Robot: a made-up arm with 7 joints.
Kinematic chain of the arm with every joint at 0, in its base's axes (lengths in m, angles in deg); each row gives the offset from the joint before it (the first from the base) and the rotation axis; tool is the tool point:
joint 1: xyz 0 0.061 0 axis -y
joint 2: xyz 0 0.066 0 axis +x
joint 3: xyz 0 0 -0.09 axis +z
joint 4: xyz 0 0 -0.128 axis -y
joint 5: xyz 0 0 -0.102 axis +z
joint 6: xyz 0 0 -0.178 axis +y
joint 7: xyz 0 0 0 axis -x
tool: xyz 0 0 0
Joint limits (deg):
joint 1: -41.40..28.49
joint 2: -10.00..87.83
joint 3: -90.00..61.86
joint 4: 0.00..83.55
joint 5: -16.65..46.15
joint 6: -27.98..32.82
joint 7: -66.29..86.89
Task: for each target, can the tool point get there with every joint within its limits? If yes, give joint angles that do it. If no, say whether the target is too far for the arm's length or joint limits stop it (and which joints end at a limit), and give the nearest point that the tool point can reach.
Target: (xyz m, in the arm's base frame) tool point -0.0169 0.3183 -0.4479
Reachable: yes | joints -14.36 31.17 -33.63 23.98 -5.52 -10.12 -13.32
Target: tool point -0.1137 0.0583 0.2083
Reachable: no: joint limits stop it (at a limit: joint 1, joint 2, joint 3, joint 4) | nearest point 0.0029 0.3856 0.2698 | short by 0.353 m
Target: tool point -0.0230 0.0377 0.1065
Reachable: no: joint limits stop it (at a limit: joint 1, joint 2, joint 3, joint 4) | nearest point -0.1305 -0.1903 -0.1480 | short by 0.358 m
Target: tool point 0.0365 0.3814 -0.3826
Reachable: yes | joints -16.76 53.38 -42.66 44.86 -7.24 21.79 -15.40
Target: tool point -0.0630 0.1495 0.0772
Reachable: no: joint limits stop it (at a limit: joint 1, joint 2, joint 3, joint 4) | nearest point 0.0029 0.3856 0.2698 | short by 0.312 m
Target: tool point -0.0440 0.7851 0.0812
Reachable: no: too far | nearest point 0.0085 0.6193 0.0482 | short by 0.177 m
